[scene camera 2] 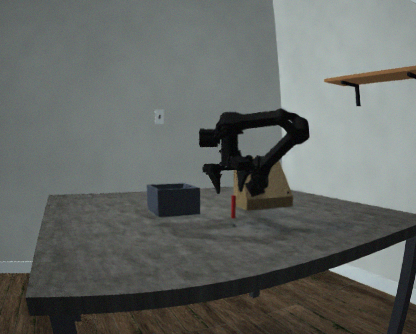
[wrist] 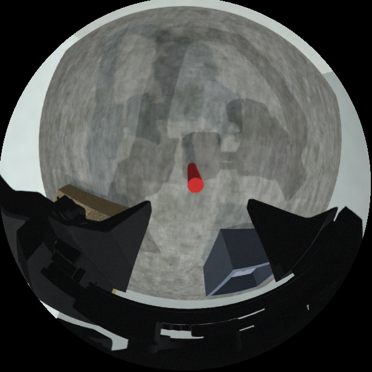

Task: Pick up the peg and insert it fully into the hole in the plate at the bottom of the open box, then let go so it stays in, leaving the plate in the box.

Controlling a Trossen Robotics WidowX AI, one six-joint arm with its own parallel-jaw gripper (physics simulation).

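Frame: origin at the arm's base, x ahead, y left, z up, level; centimetres.
Where they show: gripper, fingertip midpoint: [scene camera 2: 229, 192]; arm's base at its link origin: [scene camera 2: 255, 188].
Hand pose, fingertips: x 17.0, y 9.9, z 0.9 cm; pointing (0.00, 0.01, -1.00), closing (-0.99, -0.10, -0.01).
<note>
Each offset is from my fingertips to the top centre of the thing. Level surfaces: height alone.
A red peg @[dy +1.5, dx -0.6, dz -0.8 cm] [scene camera 2: 233, 207] [wrist: 195, 184] stands upright on the table. In the wrist view its round top shows ahead of the fingertips, roughly midway between them sideways. My gripper [scene camera 2: 229, 192] [wrist: 201, 205] is open and empty, pointing down. In the scene view its fingertips are a little above the height of the peg's top. The open dark blue-grey box @[dy -18.7, dx +14.2, dz +0.9 cm] [scene camera 2: 179, 201] [wrist: 235, 247] stands left of the peg in the scene view and at the lower right in the wrist view, partly behind a finger. The plate and its hole are hidden by the box walls.
A tan wedge-shaped block [scene camera 2: 265, 202] [wrist: 95, 202] stands behind and right of the peg in the scene view, near the arm's base. The grey table @[dz -8.8 cm] [scene camera 2: 125, 255] [wrist: 190, 265] carries the arm's shadow. A wooden shelf [scene camera 2: 375, 76] is on the right wall.
</note>
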